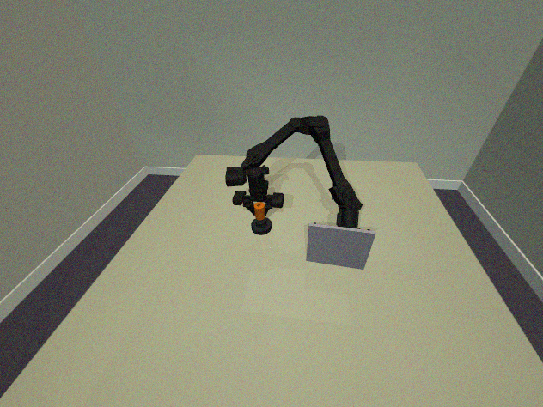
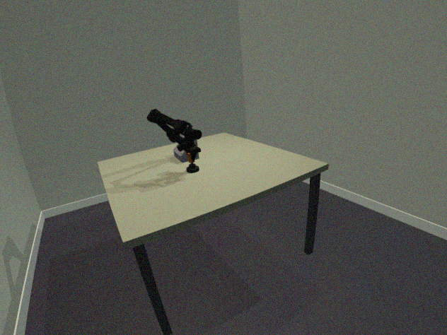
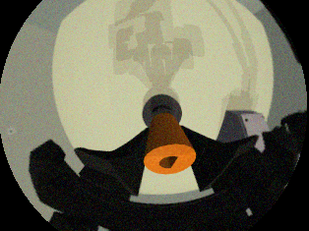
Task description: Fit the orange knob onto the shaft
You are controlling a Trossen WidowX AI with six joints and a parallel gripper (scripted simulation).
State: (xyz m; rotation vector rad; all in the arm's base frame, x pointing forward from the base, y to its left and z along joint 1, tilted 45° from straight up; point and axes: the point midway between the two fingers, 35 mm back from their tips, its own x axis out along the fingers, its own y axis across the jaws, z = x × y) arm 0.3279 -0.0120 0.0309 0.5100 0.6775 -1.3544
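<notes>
My gripper tip is 20 mm below the orange knob. Also, from my gripper tip: round pedestal: 40 mm below.
</notes>
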